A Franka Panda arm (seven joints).
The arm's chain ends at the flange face. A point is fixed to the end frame.
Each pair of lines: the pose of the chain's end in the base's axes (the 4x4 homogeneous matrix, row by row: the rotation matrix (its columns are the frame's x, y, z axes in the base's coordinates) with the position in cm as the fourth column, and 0 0 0 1 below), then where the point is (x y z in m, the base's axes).
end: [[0.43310, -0.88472, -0.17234, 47.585], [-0.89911, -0.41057, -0.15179, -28.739], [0.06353, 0.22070, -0.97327, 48.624], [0, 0, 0, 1]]
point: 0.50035 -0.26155 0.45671
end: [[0.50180, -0.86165, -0.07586, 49.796], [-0.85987, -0.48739, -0.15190, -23.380], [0.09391, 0.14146, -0.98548, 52.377], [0, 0, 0, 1]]
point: 0.52255 -0.20555 0.49662
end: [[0.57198, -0.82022, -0.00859, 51.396], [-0.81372, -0.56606, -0.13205, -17.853], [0.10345, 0.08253, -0.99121, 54.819], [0, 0, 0, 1]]
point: 0.53731 -0.14749 0.52307
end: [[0.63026, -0.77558, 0.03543, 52.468], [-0.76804, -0.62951, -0.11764, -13.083], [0.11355, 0.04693, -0.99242, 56.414], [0, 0, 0, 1]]
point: 0.54636 -0.09769 0.54023
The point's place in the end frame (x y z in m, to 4 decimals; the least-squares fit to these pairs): -0.0145 -0.0388 0.0206
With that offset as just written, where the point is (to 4 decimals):
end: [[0.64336, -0.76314, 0.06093, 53.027], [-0.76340, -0.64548, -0.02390, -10.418], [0.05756, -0.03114, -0.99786, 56.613], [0, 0, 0, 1]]
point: 0.5518 -0.0686 0.5459
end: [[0.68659, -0.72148, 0.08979, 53.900], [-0.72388, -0.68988, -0.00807, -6.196], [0.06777, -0.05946, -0.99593, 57.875], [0, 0, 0, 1]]
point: 0.5589 -0.0249 0.5596
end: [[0.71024, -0.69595, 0.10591, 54.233], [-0.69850, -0.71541, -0.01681, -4.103], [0.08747, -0.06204, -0.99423, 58.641], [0, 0, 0, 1]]
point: 0.5612 -0.0035 0.5671
